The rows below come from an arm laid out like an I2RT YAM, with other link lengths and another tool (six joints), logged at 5 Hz.
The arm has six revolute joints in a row. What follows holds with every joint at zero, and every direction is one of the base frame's.
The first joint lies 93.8 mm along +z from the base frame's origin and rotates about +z.
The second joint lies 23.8 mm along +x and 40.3 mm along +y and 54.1 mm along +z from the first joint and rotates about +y.
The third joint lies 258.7 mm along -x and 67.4 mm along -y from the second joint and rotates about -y.
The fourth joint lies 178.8 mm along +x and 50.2 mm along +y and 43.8 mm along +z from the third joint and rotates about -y.
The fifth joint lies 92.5 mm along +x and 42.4 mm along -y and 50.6 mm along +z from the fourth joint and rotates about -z.
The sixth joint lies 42 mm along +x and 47.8 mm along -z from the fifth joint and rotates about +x.
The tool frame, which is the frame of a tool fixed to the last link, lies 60 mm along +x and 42 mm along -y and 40 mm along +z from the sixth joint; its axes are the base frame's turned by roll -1.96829, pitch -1.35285 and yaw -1.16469 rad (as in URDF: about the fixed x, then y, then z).
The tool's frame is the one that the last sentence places.
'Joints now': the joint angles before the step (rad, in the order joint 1, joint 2, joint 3, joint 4, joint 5, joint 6). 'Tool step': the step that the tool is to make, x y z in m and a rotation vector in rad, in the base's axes. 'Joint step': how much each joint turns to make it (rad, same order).
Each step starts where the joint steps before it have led.
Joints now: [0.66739 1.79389 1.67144 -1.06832 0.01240 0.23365]
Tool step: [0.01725 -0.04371 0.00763 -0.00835 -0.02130 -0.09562]
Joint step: [-0.12702 -0.01946 0.00382 -0.00994 0.00572 -0.03623]
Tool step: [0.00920 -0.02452 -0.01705 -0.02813 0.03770 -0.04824]
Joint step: [-0.07439 0.02633 -0.03470 0.01488 -0.00343 -0.02671]
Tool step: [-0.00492 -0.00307 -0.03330 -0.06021 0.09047 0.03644]
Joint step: [-0.00533 0.04347 -0.07288 0.00915 0.00077 -0.04384]
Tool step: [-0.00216 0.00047 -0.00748 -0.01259 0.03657 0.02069]
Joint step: [-0.00078 0.01756 0.00154 -0.02213 -0.00955 -0.01986]
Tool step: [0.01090 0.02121 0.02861 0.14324 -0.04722 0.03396]
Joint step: [0.00725 -0.00496 0.12241 -0.02093 -0.11024 0.00114]
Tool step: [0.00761 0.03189 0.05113 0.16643 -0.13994 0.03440]
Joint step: [0.04845 -0.04234 0.10952 0.05642 -0.06828 0.04540]
